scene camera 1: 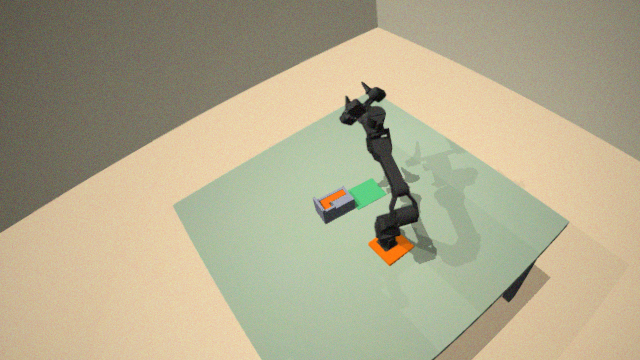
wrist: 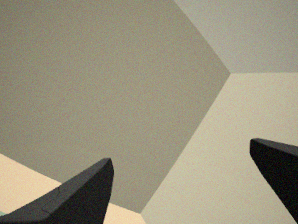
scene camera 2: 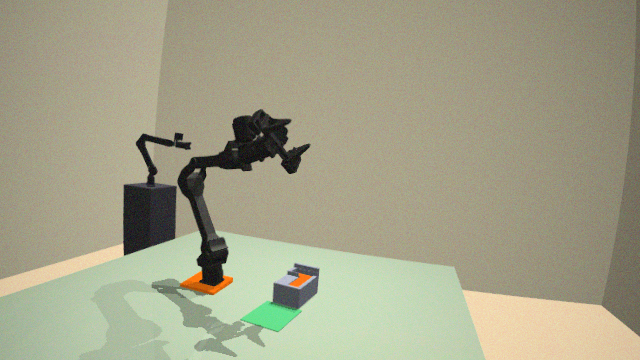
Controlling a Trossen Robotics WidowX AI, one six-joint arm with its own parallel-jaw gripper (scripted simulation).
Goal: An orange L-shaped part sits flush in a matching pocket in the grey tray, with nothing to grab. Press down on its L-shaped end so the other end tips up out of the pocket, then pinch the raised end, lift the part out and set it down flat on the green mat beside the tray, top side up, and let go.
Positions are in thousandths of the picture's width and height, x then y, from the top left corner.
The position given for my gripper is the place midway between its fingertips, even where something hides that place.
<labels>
My gripper shows in scene camera 1 (552, 249), in the wrist view (609, 699) and in scene camera 2 (470, 371).
</labels>
